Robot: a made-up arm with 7 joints.
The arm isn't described. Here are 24 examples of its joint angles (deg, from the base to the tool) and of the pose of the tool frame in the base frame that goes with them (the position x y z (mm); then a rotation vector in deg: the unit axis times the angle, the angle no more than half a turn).
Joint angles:
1: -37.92 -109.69 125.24 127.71 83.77 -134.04 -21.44
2: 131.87 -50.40 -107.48 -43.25 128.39 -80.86 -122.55
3: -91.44 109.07 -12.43 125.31 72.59 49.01 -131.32
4: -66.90 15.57 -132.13 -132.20 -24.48 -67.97 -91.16
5: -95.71 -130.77 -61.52 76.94 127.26 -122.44 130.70
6: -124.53 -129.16 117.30 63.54 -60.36 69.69 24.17
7: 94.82 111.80 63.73 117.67 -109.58 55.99 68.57
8: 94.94 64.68 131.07 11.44 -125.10 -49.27 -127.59
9: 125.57 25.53 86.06 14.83 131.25 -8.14 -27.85
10: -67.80 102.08 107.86 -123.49 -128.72 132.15 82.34
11: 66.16 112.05 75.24 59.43 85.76 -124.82 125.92
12: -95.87 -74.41 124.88 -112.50 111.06 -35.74 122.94
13: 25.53 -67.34 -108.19 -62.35 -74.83 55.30 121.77
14: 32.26 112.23 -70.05 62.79 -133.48 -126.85 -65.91
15: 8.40 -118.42 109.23 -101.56 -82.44 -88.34 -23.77
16: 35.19 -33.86 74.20 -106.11 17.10 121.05 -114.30
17: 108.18 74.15 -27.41 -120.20 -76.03 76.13 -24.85
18: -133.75 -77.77 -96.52 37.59 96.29 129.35 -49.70
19: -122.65 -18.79 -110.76 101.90 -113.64 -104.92 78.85
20: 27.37 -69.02 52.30 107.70 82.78 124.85 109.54
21: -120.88 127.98 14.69 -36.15 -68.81 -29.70 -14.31
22: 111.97 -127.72 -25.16 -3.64 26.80 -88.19 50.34
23: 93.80 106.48 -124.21 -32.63 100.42 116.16 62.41
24: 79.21 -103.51 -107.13 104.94 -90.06 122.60 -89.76
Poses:
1: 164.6 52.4 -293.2 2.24 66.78 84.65
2: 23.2 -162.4 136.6 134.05 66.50 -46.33
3: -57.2 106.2 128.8 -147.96 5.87 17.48
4: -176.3 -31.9 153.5 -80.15 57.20 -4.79
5: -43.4 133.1 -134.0 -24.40 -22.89 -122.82
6: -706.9 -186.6 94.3 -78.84 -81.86 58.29
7: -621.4 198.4 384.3 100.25 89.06 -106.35
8: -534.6 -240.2 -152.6 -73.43 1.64 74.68
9: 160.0 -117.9 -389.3 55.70 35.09 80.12
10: 709.9 131.1 58.6 102.58 -61.31 66.25
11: -273.1 60.8 191.0 30.65 -29.78 36.88
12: -379.4 147.2 -42.1 131.08 -47.84 4.08
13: 136.5 -223.8 276.7 -43.58 -151.63 72.37
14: -190.7 -10.6 -31.1 -36.65 -82.82 17.00
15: 354.7 -261.5 -358.4 108.04 104.16 -17.67
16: -160.3 -0.2 -578.1 -136.81 -28.33 -50.73
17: 185.4 301.4 -77.1 -14.52 112.08 65.09
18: 86.5 -216.4 320.8 -4.12 22.73 91.58
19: -48.6 -306.8 -139.3 96.22 61.52 40.45
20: 172.3 247.1 35.5 -30.67 134.40 -50.03
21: 143.3 309.6 -528.9 -57.97 -118.89 -43.63
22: 230.3 -26.7 93.4 24.72 60.32 51.61
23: -330.8 94.0 226.6 94.04 25.32 -114.89
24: -120.4 -28.7 20.1 -134.81 98.83 17.87
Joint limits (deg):
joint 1: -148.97..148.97
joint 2: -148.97..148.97
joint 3: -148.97..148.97
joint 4: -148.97..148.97
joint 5: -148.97..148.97
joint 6: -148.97..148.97
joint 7: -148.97..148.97
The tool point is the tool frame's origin. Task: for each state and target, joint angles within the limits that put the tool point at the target. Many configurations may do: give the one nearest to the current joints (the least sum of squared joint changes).
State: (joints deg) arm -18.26 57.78 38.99 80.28 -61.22 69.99 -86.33
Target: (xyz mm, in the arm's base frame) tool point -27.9 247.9 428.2
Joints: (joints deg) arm -11.67 48.61 5.80 98.11 -111.35 74.33 -102.30
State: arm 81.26 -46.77 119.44 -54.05 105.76 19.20 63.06
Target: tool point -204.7 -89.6 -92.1
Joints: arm 65.01 -26.57 126.11 -11.67 81.64 42.20 74.52
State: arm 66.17 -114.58 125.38 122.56 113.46 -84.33 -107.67
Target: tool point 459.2 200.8 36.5
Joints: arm 58.29 -125.37 83.23 148.97 148.97 -44.41 -116.05
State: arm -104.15 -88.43 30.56 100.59 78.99 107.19 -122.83
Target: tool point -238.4 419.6 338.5
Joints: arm -114.46 -73.64 76.54 83.29 55.99 99.19 -118.27
